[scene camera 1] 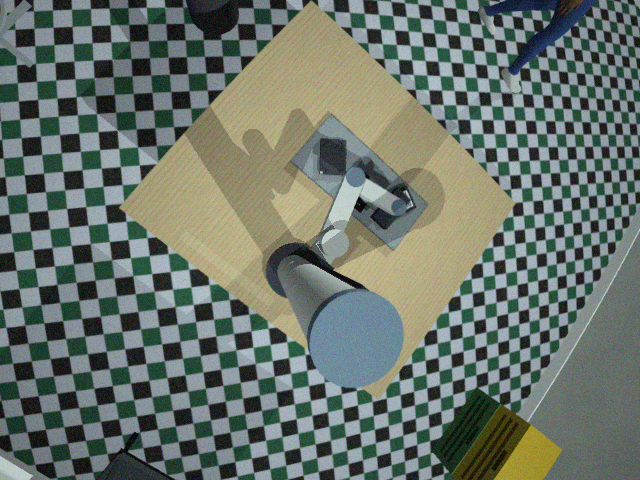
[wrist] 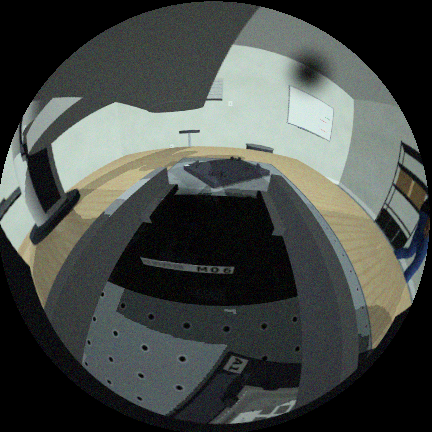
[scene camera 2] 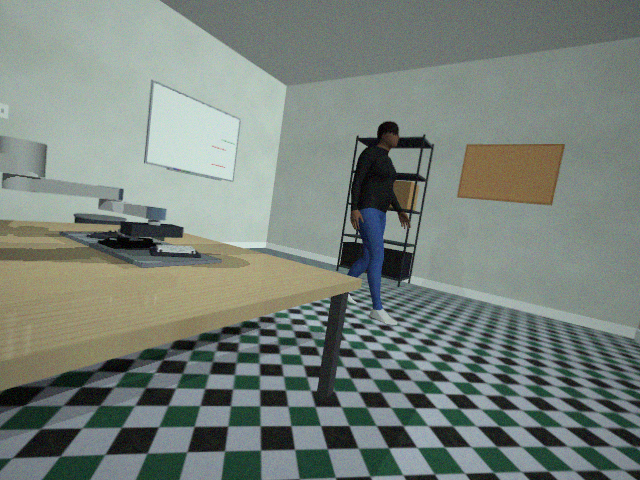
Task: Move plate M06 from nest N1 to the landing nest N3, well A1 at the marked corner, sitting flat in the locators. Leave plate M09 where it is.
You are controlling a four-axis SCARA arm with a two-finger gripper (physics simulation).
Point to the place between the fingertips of my gripper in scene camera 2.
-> At 132, 231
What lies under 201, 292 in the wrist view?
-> A dark nest.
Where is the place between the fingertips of my gripper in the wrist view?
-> At 216, 178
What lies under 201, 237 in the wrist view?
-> A black well plate.
